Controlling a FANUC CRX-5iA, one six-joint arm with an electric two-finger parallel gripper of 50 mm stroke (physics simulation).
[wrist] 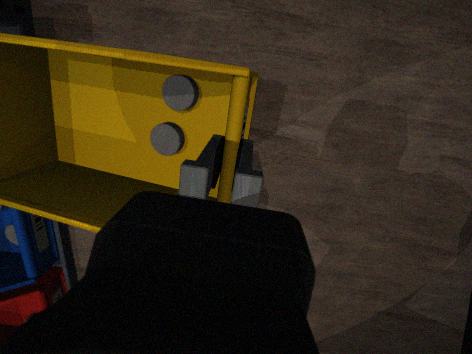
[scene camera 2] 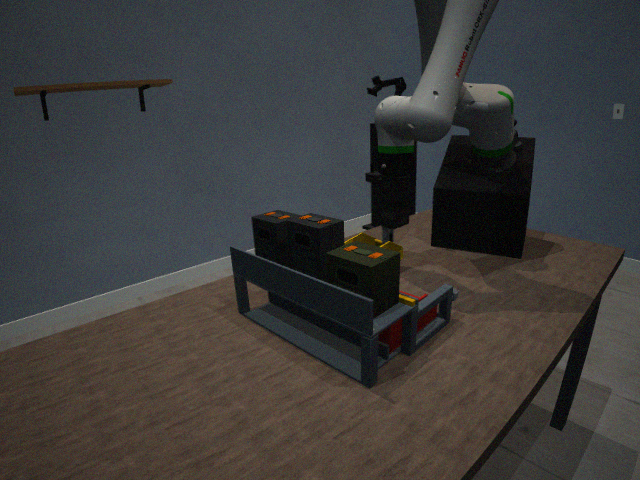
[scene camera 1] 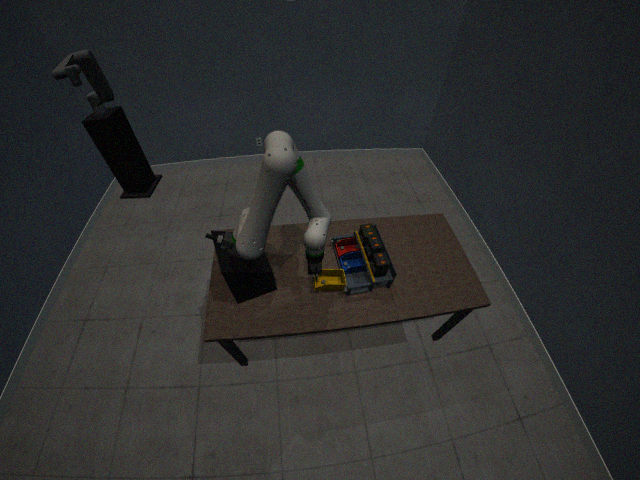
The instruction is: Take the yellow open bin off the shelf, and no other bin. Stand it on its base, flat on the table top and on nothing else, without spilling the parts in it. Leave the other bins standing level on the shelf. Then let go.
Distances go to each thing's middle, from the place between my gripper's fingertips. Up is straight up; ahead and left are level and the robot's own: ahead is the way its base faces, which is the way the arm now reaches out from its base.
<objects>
I see my gripper 7 cm short of the yellow open bin (wrist: 84, 113) and 1 cm to the right of it.
</objects>
